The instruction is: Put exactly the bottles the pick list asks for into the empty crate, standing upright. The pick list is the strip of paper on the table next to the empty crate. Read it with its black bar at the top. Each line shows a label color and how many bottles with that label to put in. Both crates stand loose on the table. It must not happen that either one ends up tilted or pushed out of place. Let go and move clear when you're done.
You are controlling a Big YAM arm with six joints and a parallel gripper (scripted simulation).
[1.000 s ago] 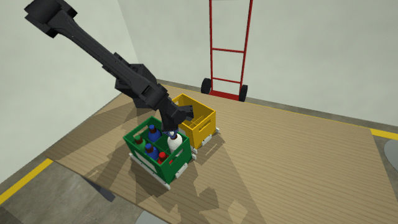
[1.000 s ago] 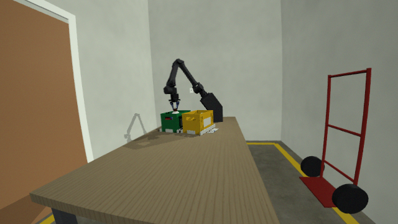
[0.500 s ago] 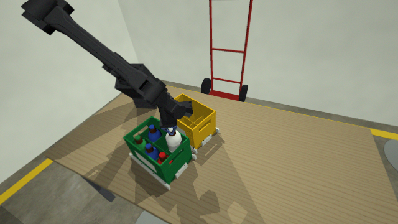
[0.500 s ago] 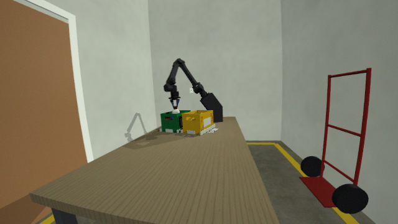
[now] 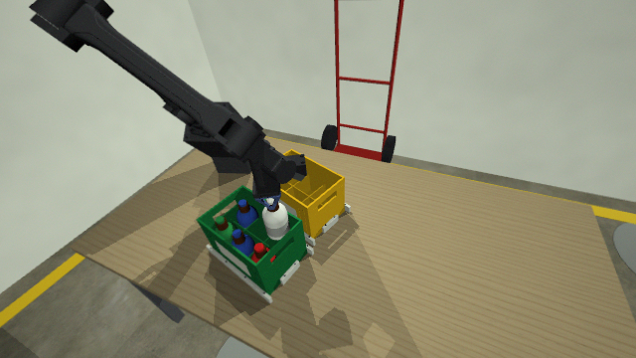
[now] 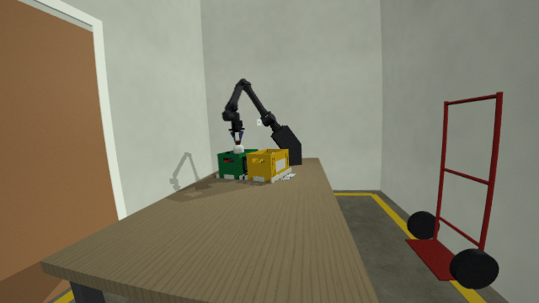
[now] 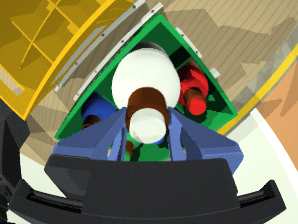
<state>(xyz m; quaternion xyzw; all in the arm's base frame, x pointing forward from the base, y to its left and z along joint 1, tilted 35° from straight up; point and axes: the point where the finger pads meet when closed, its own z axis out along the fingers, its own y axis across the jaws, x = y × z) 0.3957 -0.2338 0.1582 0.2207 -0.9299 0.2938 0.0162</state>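
Now: the white-labelled bottle 6 cm below my hand. Round my hand: green crate: 17 cm below, 9 cm behind, 2 cm to the right; red-label bottle: 17 cm below, 9 cm to the right, 2 cm behind; green-label bottle: 18 cm behind, 17 cm below, 3 cm to the right.
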